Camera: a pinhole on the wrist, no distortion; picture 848 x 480 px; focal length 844.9 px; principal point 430.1 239.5 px. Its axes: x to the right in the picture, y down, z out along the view. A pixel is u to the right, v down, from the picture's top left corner.
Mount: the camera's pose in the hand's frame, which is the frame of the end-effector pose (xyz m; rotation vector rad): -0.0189 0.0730 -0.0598 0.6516 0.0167 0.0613
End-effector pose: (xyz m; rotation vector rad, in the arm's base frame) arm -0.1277 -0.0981 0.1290 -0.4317 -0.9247 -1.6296
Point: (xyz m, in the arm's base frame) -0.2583 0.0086 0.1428
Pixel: 377.4 80.8
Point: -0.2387 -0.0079 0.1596
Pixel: 439.5 121.7
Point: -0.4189 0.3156 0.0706
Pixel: 63.9 157.9
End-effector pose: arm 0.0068 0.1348 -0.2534 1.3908 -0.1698 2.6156
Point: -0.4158 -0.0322 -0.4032
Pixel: behind the camera
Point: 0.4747 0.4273 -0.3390
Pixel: outside the picture
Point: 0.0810 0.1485 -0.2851
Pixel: 110.2 134.4
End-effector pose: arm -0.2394 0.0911 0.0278 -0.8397 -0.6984 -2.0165
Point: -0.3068 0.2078 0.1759
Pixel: 727.5 224.4
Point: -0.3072 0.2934 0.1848
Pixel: 575.6 249.1
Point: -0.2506 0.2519 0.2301
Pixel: 681.1 432.1
